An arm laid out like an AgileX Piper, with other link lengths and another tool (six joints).
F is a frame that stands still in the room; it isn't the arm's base.
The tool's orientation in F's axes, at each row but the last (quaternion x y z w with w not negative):
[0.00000 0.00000 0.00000 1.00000]
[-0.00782 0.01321 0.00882 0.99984]
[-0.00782 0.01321 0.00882 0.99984]
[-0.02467 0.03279 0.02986 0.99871]
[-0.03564 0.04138 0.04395 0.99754]
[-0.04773 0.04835 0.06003 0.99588]
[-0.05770 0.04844 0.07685 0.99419]
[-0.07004 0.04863 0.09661 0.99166]
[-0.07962 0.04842 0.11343 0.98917]
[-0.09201 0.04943 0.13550 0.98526]
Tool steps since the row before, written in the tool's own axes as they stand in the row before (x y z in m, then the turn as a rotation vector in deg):
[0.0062 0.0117 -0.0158 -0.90 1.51 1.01]
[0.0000 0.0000 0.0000 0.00 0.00 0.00]
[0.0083 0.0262 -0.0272 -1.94 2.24 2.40]
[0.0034 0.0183 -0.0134 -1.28 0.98 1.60]
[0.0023 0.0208 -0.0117 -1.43 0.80 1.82]
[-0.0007 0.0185 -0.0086 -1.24 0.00 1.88]
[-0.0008 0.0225 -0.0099 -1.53 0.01 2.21]
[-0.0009 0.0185 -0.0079 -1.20 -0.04 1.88]
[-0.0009 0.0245 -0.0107 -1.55 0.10 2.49]
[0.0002 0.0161 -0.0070 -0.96 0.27 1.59]
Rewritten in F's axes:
[0.0062 0.0117 -0.0158 -0.90 1.51 1.01]
[0.0000 0.0000 0.0000 0.00 0.00 0.00]
[0.0071 0.0259 -0.0278 -1.92 2.24 2.42]
[0.0014 0.0178 -0.0144 -1.23 0.98 1.63]
[-0.0005 0.0200 -0.0132 -1.35 0.81 1.88]
[-0.0038 0.0173 -0.0101 -1.05 0.05 1.99]
[-0.0052 0.0208 -0.0121 -1.31 0.05 2.34]
[-0.0052 0.0166 -0.0101 -1.01 0.02 1.99]
[-0.0074 0.0216 -0.0140 -1.33 0.18 2.61]
[-0.0048 0.0139 -0.0096 -0.88 0.32 1.63]

